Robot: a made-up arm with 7 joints. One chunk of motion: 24 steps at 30 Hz.
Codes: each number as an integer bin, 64 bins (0 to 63) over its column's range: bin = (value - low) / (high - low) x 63, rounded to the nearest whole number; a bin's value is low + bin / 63 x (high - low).
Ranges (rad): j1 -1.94..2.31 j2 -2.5..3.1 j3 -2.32..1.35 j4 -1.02..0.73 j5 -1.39..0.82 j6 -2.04..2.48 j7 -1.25..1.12
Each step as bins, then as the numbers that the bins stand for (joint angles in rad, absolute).
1 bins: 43 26 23 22 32 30 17
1 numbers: 0.9608 -0.1889 -0.9802 -0.4089 -0.2675 0.1124 -0.6105
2 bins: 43 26 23 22 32 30 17
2 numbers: 0.9608 -0.1889 -0.9802 -0.4089 -0.2675 0.1124 -0.6105
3 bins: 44 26 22 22 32 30 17
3 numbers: 1.0283 -0.1889 -1.0384 -0.4089 -0.2675 0.1124 -0.6105
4 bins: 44 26 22 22 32 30 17
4 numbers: 1.0283 -0.1889 -1.0384 -0.4089 -0.2675 0.1124 -0.6105
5 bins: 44 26 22 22 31 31 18
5 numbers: 1.0283 -0.1889 -1.0384 -0.4089 -0.3025 0.1841 -0.5729
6 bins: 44 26 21 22 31 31 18
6 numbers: 1.0283 -0.1889 -1.0967 -0.4089 -0.3025 0.1841 -0.5729
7 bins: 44 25 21 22 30 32 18
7 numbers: 1.0283 -0.2778 -1.0967 -0.4089 -0.3376 0.2559 -0.5729
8 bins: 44 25 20 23 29 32 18
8 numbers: 1.0283 -0.2778 -1.1549 -0.3811 -0.3727 0.2559 -0.5729
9 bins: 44 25 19 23 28 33 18
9 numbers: 1.0283 -0.2778 -1.2132 -0.3811 -0.4078 0.3276 -0.5729
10 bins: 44 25 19 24 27 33 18
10 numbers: 1.0283 -0.2778 -1.2132 -0.3533 -0.4429 0.3276 -0.5729
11 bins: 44 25 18 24 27 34 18
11 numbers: 1.0283 -0.2778 -1.2714 -0.3533 -0.4429 0.3994 -0.5729
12 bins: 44 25 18 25 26 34 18
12 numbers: 1.0283 -0.2778 -1.2714 -0.3256 -0.4779 0.3994 -0.5729
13 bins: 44 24 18 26 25 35 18
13 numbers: 1.0283 -0.3667 -1.2714 -0.2978 -0.5130 0.4711 -0.5729
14 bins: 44 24 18 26 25 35 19
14 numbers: 1.0283 -0.3667 -1.2714 -0.2978 -0.5130 0.4711 -0.5352
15 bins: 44 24 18 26 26 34 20
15 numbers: 1.0283 -0.3667 -1.2714 -0.2978 -0.4779 0.3994 -0.4976
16 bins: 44 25 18 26 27 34 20
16 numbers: 1.0283 -0.2778 -1.2714 -0.2978 -0.4429 0.3994 -0.4976
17 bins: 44 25 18 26 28 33 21
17 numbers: 1.0283 -0.2778 -1.2714 -0.2978 -0.4078 0.3276 -0.4600
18 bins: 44 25 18 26 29 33 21
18 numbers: 1.0283 -0.2778 -1.2714 -0.2978 -0.3727 0.3276 -0.4600
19 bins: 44 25 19 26 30 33 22
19 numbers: 1.0283 -0.2778 -1.2132 -0.2978 -0.3376 0.3276 -0.4224
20 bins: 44 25 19 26 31 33 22
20 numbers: 1.0283 -0.2778 -1.2132 -0.2978 -0.3025 0.3276 -0.4224
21 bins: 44 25 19 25 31 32 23
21 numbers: 1.0283 -0.2778 -1.2132 -0.3256 -0.3025 0.2559 -0.3848
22 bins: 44 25 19 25 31 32 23
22 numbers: 1.0283 -0.2778 -1.2132 -0.3256 -0.3025 0.2559 -0.3848
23 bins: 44 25 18 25 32 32 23
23 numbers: 1.0283 -0.2778 -1.2714 -0.3256 -0.2675 0.2559 -0.3848
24 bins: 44 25 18 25 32 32 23
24 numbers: 1.0283 -0.2778 -1.2714 -0.3256 -0.2675 0.2559 -0.3848
